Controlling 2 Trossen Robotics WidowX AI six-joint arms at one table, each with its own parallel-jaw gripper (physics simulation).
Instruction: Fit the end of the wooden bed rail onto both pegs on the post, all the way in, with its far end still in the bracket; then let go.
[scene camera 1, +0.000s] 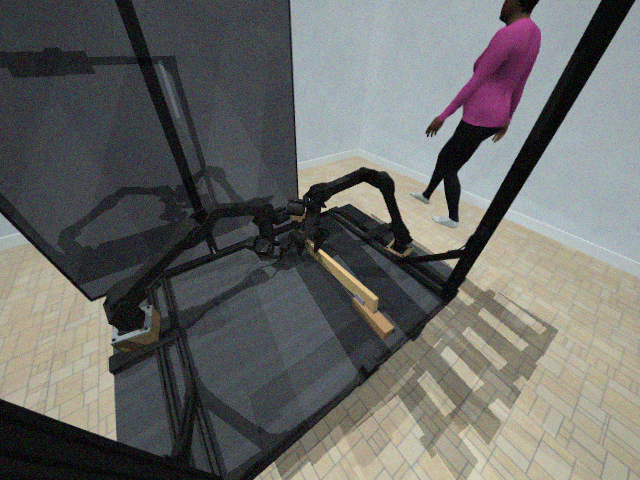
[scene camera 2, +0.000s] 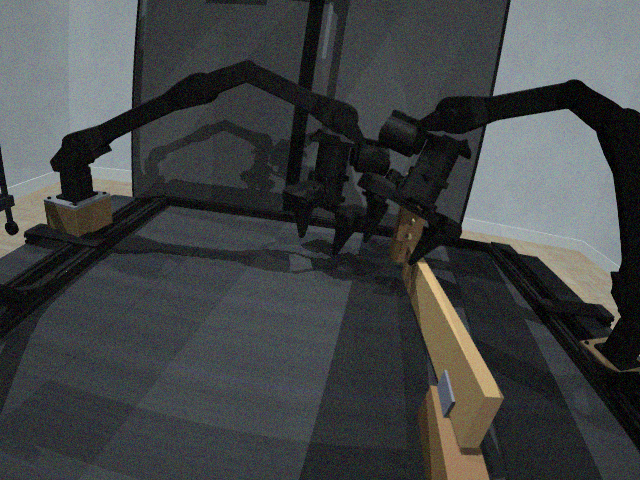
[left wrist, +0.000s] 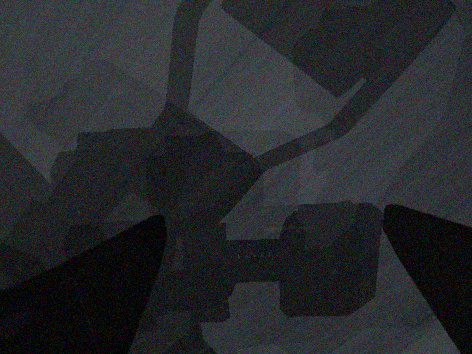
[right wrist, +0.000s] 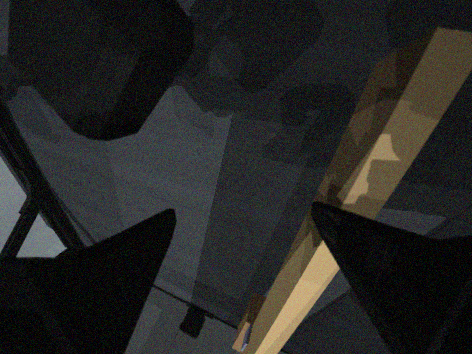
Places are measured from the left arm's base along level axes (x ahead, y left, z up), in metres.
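Pixels of known places: left gripper, fingertip midpoint: (scene camera 1: 270, 258) (scene camera 2: 317, 246) (left wrist: 272, 220); right gripper, fingertip midpoint: (scene camera 1: 307, 254) (scene camera 2: 387, 254) (right wrist: 243, 211); left arm's base, link origin: (scene camera 1: 132, 322) (scene camera 2: 77, 195); right arm's base, link origin: (scene camera 1: 398, 247) (scene camera 2: 616, 356).
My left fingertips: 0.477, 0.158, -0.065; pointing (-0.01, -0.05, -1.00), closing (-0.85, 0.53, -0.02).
For each thing: its top centre in the pictures, then the offset to it from my left fingertips, as dx, dy, dz. "pt": a spot on its surface instead. Level surfaces: height alone.
- wooden block, top centre: (scene camera 2: 472, 431) (scene camera 1: 373, 307) +0.230, -0.424, +0.052
- bluish plate, surface spot: (scene camera 2: 445, 393) pt +0.211, -0.372, +0.042
- wooden post, surface spot: (scene camera 2: 400, 245) pt +0.162, +0.051, +0.017
- dark table, surface height: dz -0.021
The pale wooden bed rail (scene camera 1: 343, 279) (scene camera 2: 454, 341) (right wrist: 300, 300) stands on edge. Its near end in scene camera 2 rests at the bracket, a wooden block (scene camera 1: 379, 326) (scene camera 2: 465, 465) with a bluish plate (scene camera 2: 445, 393). Its other end lies by the wooden post (scene camera 2: 400, 245). Two small pale pegs (scene camera 2: 413, 220) (scene camera 2: 408, 236) show uncovered on the post, above the rail's top edge. My right gripper (scene camera 2: 388, 251) (right wrist: 243, 211) is open and empty, with one finger over the rail. My left gripper (scene camera 2: 319, 243) (left wrist: 272, 220) is open and empty, left of the post.
The two wrists hang close together near the post. Black frame bars (scene camera 1: 537, 139) edge the dark table (scene camera 1: 248, 330). A dark panel (scene camera 1: 248, 77) stands behind. A person in a pink top (scene camera 1: 498, 77) stands beyond the right arm. Arm shadows cross the table.
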